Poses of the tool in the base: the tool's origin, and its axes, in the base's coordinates. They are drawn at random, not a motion.
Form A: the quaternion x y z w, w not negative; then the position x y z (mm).
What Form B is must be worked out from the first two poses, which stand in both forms.
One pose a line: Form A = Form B
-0.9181 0.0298 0.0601 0.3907 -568 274 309 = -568 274 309 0.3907 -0.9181 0.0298 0.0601
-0.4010 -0.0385 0.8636 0.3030 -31 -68 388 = -31 -68 388 0.3030 -0.4010 -0.0385 0.8636
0.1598 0.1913 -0.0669 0.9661 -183 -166 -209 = -183 -166 -209 0.9661 0.1598 0.1913 -0.0669
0.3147 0.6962 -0.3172 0.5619 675 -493 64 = 675 -493 64 0.5619 0.3147 0.6962 -0.3172
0.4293 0.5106 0.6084 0.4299 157 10 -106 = 157 10 -106 0.4299 0.4293 0.5106 0.6084
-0.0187 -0.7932 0.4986 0.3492 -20 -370 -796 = -20 -370 -796 0.3492 -0.0187 -0.7932 0.4986
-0.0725 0.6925 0.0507 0.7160 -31 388 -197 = -31 388 -197 0.7160 -0.0725 0.6925 0.0507
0.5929 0.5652 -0.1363 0.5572 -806 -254 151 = -806 -254 151 0.5572 0.5929 0.5652 -0.1363
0.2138 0.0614 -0.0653 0.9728 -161 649 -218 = -161 649 -218 0.9728 0.2138 0.0614 -0.0653
